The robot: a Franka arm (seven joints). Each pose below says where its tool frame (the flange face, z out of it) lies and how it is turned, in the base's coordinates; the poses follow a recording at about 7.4 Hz.
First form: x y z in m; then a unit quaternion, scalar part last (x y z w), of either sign.
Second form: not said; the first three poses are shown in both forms.
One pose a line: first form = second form
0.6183, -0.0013, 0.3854, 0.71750, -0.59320, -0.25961, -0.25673 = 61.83, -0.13, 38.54; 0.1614, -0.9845, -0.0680; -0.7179, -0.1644, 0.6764; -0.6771, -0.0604, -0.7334
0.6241, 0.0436, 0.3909, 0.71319, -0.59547, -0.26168, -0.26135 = 62.41, 4.36, 39.09; 0.1539, -0.9861, -0.0620; -0.7126, -0.1542, 0.6844; -0.6845, -0.0611, -0.7264
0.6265, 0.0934, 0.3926, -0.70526, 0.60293, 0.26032, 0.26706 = 62.65, 9.34, 39.26; 0.1374, -0.9895, -0.0451; -0.7114, -0.1303, 0.6906; -0.6892, -0.0628, -0.7218
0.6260, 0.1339, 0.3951, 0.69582, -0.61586, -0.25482, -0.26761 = 62.60, 13.39, 39.51; 0.1116, -0.9934, -0.0250; -0.7207, -0.0982, 0.6863; -0.6842, -0.0586, -0.7269
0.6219, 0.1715, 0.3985, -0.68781, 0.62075, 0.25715, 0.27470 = 62.19, 17.15, 39.85; 0.0971, -0.9952, -0.0127; -0.7126, -0.0784, 0.6971; -0.6948, -0.0586, -0.7168
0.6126, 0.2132, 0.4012, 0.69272, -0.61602, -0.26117, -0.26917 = 61.26, 21.32, 40.12; 0.1046, -0.9941, -0.0302; -0.7129, -0.0961, 0.6947; -0.6935, -0.0511, -0.7187
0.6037, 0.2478, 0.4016, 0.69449, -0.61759, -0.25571, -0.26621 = 60.37, 24.78, 40.16; 0.1064, -0.9940, -0.0264; -0.7217, -0.0954, 0.6856; -0.6840, -0.0539, -0.7275
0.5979, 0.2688, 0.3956, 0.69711, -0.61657, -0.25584, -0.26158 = 59.79, 26.88, 39.56; 0.1088, -0.9935, -0.0341; -0.7258, -0.1028, 0.6802; -0.6793, -0.0492, -0.7322
